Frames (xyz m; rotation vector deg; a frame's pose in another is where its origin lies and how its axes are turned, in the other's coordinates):
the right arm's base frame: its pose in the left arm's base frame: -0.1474 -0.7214 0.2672 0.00 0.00 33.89
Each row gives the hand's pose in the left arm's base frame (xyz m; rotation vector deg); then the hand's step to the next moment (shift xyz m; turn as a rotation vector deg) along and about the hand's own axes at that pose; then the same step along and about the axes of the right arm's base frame.
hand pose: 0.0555 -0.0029 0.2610 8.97 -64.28 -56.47
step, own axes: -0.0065 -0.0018 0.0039 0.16 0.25 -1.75
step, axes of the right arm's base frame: -0.0011 0.0068 -0.0036 0.98 -1.36 -0.57
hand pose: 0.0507 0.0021 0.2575 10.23 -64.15 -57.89
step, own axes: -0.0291 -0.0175 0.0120 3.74 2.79 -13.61
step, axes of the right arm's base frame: -0.0092 0.0254 -0.0238 7.39 -12.12 -2.32
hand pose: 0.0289 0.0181 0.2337 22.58 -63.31 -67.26
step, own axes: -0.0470 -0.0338 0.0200 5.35 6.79 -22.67
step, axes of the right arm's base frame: -0.0093 0.0465 -0.0388 14.19 -19.50 -2.68
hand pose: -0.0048 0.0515 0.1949 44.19 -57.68 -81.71
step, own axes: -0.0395 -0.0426 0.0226 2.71 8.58 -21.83
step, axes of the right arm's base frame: -0.0054 0.0526 -0.0331 16.00 -17.34 -0.96
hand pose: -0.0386 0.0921 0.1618 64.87 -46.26 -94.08
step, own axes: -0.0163 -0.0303 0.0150 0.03 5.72 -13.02
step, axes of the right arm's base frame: -0.0042 0.0335 -0.0164 10.59 -9.48 0.45
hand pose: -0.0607 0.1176 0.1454 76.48 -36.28 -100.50
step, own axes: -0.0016 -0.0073 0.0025 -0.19 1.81 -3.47
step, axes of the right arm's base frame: -0.0009 0.0067 -0.0041 2.92 -2.58 0.45
